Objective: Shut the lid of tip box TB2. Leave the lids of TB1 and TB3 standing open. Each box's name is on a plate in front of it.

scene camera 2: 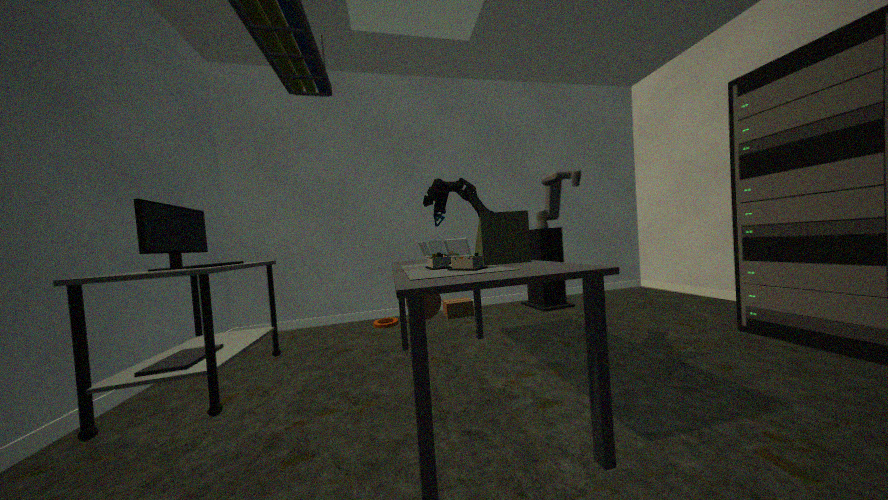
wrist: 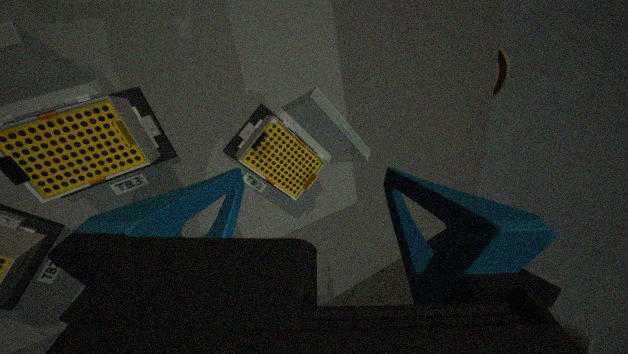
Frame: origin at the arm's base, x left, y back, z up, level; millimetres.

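Seen in the pictures: gripper, fingertip midpoint: [scene camera 2: 436,223] [wrist: 313,175]; arm's base at its link origin: [scene camera 2: 496,232].
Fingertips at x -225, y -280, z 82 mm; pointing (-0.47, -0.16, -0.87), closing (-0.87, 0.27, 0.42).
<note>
Offsets run from my fingertips to a thing's top centre. "spot": to the spot under its first point. Level surfaces: height alone.
My gripper [scene camera 2: 438,219] [wrist: 313,175] is open and empty, above the boxes. In the wrist view, TB2 [wrist: 15,241] is cut off at the lower left; its plate @(spot: dx +368, dy +77, dz -249 mm) [wrist: 49,272] is partly hidden by the gripper body, and its lid does not show. TB3 @(dx +201, dy -66, dz -176 mm) [wrist: 75,147] is at the left, its clear lid standing open behind its yellow tip rack. A smaller box @(dx -23, dy +49, dz -176 mm) [wrist: 282,160], with a blurred plate @(spot: dx +35, dy +81, dz -249 mm) [wrist: 254,182] that seems to read TB1, is between and beyond the fingers; its lid @(spot: dx -84, dy +1, dz -138 mm) [wrist: 325,122] stands open. In the scene view, raised clear lids @(spot: dx +451, dy -42, dz -141 mm) [scene camera 2: 457,246] show, but the names are unreadable.
The boxes stand on a pale mat @(dz -251 mm) [scene camera 2: 417,273] on the table @(dz -254 mm) [scene camera 2: 546,270]. A green block [scene camera 2: 504,236] is behind them. A second arm [scene camera 2: 551,198] stands farther back. An orange ring [scene camera 2: 385,322] [wrist: 504,70] and a cardboard box [scene camera 2: 458,308] are on the floor.
</note>
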